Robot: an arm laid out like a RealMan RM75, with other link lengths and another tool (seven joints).
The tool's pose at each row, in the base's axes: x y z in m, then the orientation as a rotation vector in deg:
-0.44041 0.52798 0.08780 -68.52 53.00 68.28
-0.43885 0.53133 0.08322 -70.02 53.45 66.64
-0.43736 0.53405 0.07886 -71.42 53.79 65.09
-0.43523 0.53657 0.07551 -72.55 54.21 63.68
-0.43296 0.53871 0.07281 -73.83 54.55 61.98
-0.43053 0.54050 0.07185 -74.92 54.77 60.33
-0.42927 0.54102 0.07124 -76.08 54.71 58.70
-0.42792 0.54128 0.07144 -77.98 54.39 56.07
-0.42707 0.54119 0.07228 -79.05 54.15 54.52
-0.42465 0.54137 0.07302 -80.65 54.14 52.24
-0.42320 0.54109 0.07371 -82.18 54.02 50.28
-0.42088 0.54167 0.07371 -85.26 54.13 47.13
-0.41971 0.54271 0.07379 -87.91 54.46 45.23
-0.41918 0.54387 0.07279 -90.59 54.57 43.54
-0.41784 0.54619 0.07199 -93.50 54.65 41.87
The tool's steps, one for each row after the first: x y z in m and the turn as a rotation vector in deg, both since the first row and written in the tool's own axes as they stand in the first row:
0.00530 -0.00082 0.00241 -0.03 1.62 -1.06
0.01027 -0.00159 0.00425 -0.09 3.10 -2.09
0.01433 -0.00316 0.00602 -0.02 4.43 -2.94
0.01772 -0.00498 0.00751 0.06 5.90 -4.03
0.01939 -0.00726 0.00895 0.20 7.18 -5.13
0.02029 -0.00840 0.00927 0.19 8.34 -6.38
0.02038 -0.00977 0.00947 0.07 10.12 -8.52
0.01970 -0.01076 0.00946 0.01 11.12 -9.79
0.01943 -0.01328 0.00960 -0.02 12.83 -11.44
0.01896 -0.01482 0.00935 -0.21 14.34 -12.93
0.01947 -0.01712 0.00976 -0.93 17.34 -15.12
0.01978 -0.01832 0.01072 -1.90 19.78 -16.30
0.02105 -0.01870 0.01166 -3.07 22.05 -17.43
0.02247 -0.01996 0.01371 -4.47 24.44 -18.53

